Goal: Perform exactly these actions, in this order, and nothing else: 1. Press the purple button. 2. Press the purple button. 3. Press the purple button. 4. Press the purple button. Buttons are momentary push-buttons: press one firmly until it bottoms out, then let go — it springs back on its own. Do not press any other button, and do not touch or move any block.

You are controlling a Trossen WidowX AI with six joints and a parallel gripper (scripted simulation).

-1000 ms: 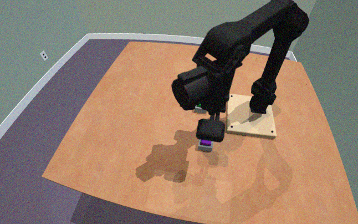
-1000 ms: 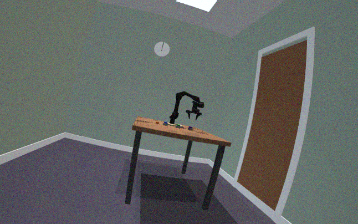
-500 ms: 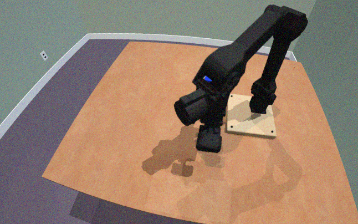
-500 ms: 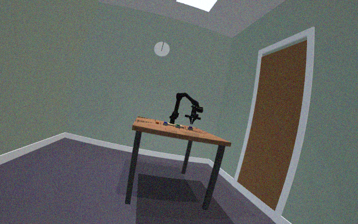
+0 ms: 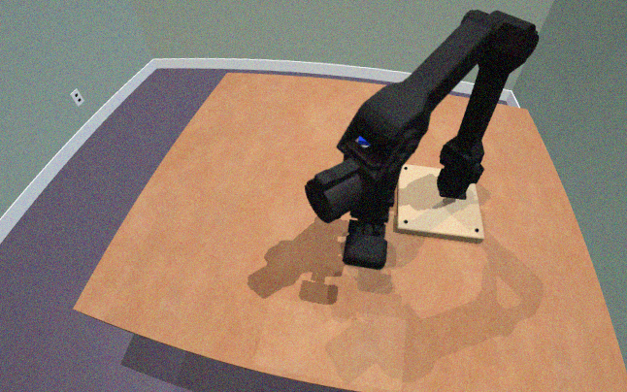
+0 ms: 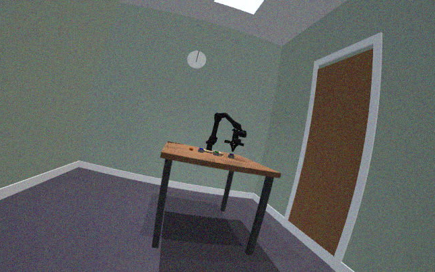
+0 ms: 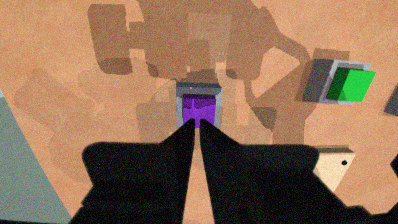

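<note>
The purple button lies 3 cm below my gripper tip. Also, from my gripper tip: green button (16 cm to the right, 3 cm below, 3 cm ahead).
</note>
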